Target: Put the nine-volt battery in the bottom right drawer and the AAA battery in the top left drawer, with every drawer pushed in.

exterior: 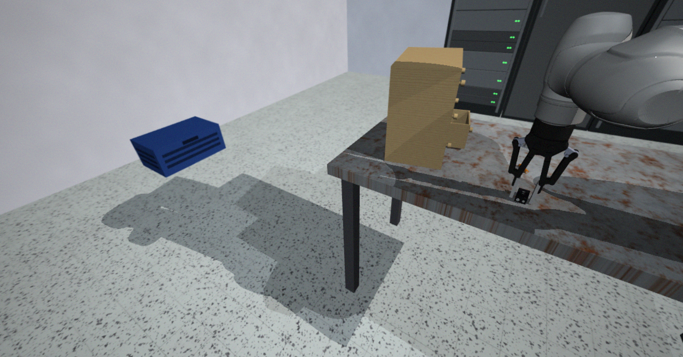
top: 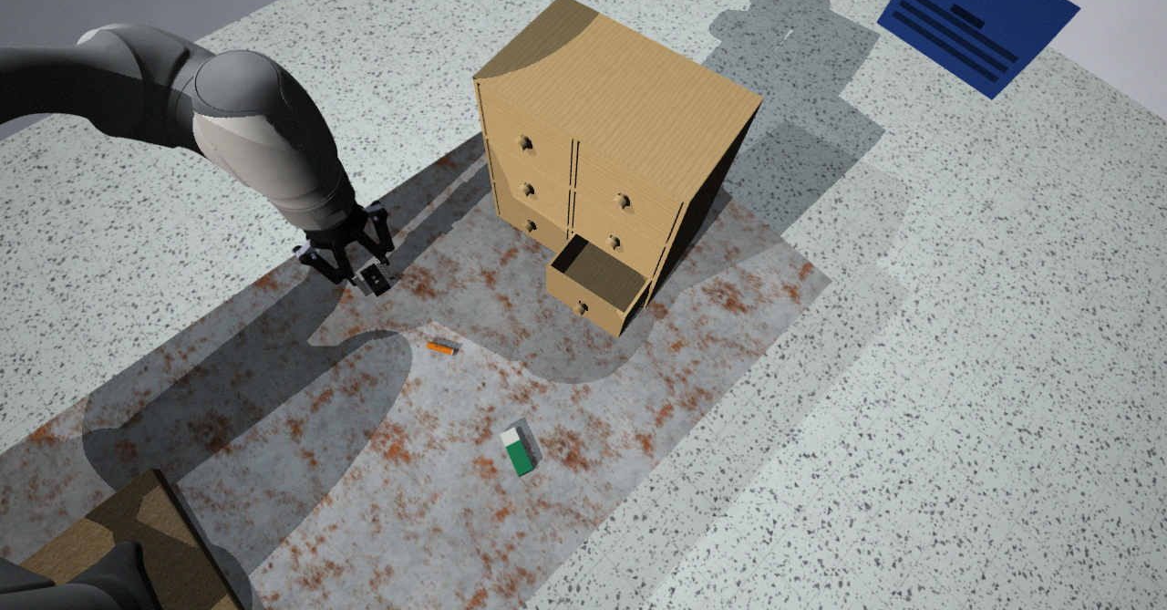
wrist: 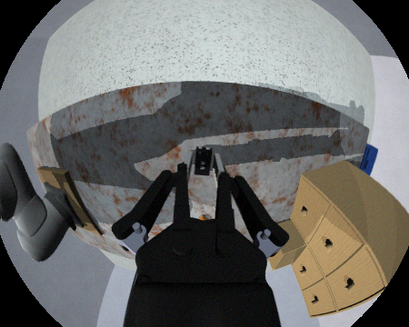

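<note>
Now: hand 1 cm to the right of the black nine-volt battery and 2 cm above it. Round my hand: green-and-white nine-volt battery: 3 cm ahead, 35 cm to the right, 3 cm below; then orange AAA battery: 2 cm ahead, 16 cm to the right, 3 cm below.
</note>
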